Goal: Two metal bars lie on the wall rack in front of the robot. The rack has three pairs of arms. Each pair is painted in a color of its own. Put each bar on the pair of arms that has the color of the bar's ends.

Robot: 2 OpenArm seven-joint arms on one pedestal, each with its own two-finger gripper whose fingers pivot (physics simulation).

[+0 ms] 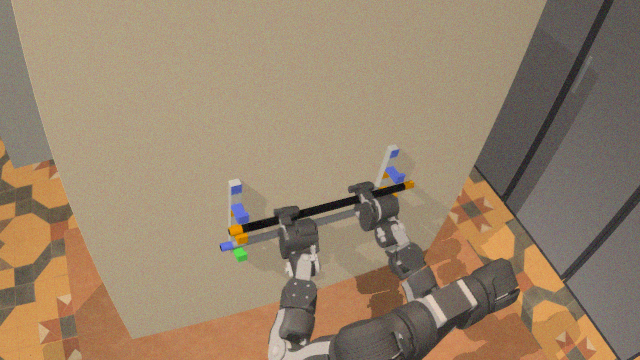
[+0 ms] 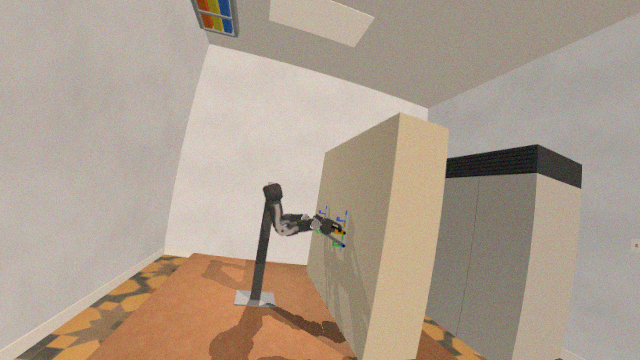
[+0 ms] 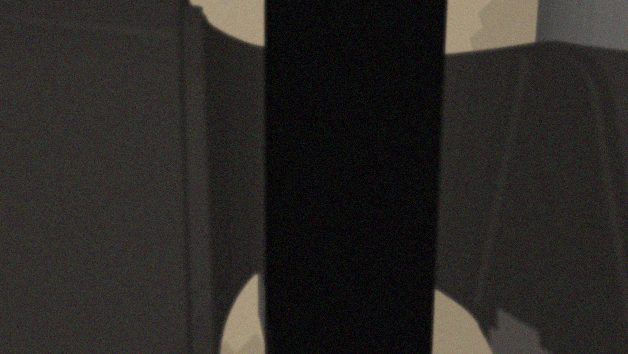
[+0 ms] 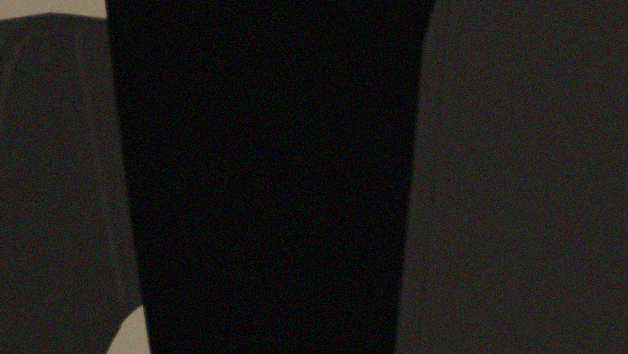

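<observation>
The black bar (image 1: 325,206) (image 3: 352,175) (image 4: 270,175) with orange ends lies across both grippers, below the blue arms (image 1: 240,214) (image 1: 395,175) and close to the orange arms (image 1: 241,239); contact with those is unclear. My left gripper (image 1: 287,214) is shut under the bar's left part, and my right gripper (image 1: 361,188) is shut under its right part; neither clasps it. The grey bar (image 1: 335,218) (image 2: 334,240) with blue ends lies lower, on the green arms (image 1: 240,255) (image 2: 338,244); its right end is hidden behind my right hand.
The rack's pale uprights (image 1: 230,205) (image 1: 384,167) stand on the beige wall panel (image 1: 280,100) (image 2: 360,190). A grey cabinet (image 1: 590,150) (image 2: 490,240) stands at the right. The robot's pedestal (image 2: 259,255) stands on the orange-brown floor area (image 2: 175,310) before the panel.
</observation>
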